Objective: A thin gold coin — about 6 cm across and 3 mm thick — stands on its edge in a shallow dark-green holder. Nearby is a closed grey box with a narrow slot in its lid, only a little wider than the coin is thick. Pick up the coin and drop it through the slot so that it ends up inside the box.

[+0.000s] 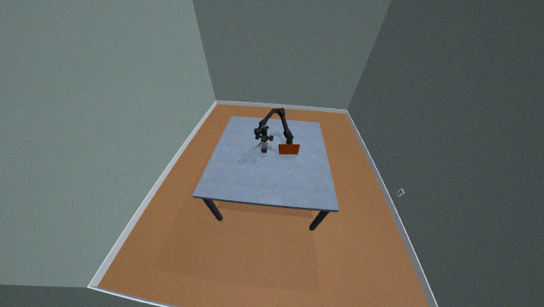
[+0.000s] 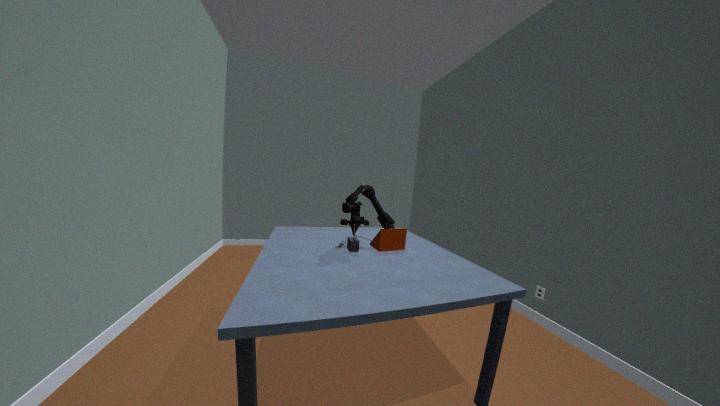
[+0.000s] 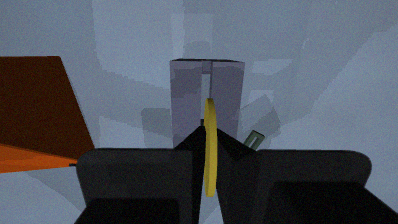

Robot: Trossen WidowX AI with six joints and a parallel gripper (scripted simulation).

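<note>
My gripper tip is now 20 mm below the gold coin.
</note>
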